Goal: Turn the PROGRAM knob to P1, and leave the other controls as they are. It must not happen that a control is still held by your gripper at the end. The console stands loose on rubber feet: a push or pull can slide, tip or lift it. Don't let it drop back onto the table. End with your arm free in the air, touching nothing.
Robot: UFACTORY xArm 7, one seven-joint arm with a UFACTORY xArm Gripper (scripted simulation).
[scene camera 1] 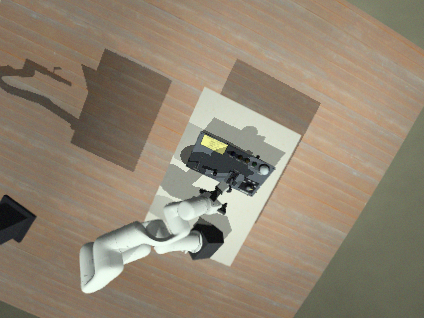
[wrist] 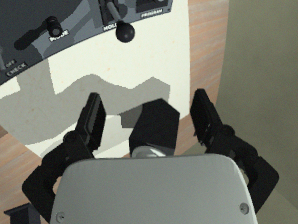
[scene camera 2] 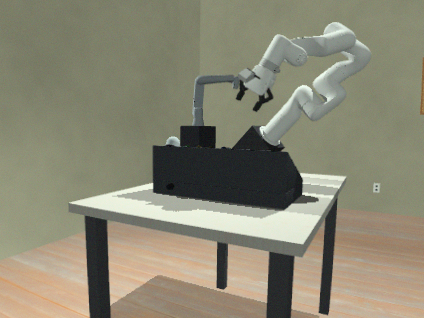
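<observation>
I can see my gripper in the pictures, and the wrist view shows it too. There is also a dark console in the pictures.
</observation>
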